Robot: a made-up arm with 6 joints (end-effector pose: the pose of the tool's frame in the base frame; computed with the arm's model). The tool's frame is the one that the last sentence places. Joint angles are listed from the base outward.
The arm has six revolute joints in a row. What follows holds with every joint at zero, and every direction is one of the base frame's. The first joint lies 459.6 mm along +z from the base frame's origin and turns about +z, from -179.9 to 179.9 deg. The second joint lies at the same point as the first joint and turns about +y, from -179.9 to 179.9 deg. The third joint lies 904 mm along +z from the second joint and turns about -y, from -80 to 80 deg. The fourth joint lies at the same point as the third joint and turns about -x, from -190 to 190 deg. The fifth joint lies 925.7 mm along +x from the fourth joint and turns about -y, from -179.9 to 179.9 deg. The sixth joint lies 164.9 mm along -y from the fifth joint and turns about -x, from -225 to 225 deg. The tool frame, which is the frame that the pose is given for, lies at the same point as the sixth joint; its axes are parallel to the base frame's.
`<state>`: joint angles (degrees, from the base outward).
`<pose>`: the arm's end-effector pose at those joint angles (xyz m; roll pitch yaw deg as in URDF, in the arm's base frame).
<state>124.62 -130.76 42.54 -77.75 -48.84 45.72</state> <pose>0.9295 -1.2847 0.1374 -138.72 -13.62 -104.58</pose>
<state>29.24 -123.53 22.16 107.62 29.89 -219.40</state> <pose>-1.4264 -0.7413 0.3522 -45.94 -37.83 172.28</pose>
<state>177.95 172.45 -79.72 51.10 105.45 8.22</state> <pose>0.2904 0.0932 0.4054 156.40 26.04 -58.65</pose>
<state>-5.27 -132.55 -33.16 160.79 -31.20 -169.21</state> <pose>-0.8525 0.2350 0.7527 173.98 -49.83 -169.95</pose>
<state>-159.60 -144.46 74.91 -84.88 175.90 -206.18</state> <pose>1.2558 0.4827 -0.7362 124.61 -38.89 -164.85</pose>
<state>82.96 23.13 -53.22 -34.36 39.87 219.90</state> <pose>0.1943 0.4628 0.3694 149.88 38.38 55.47</pose>
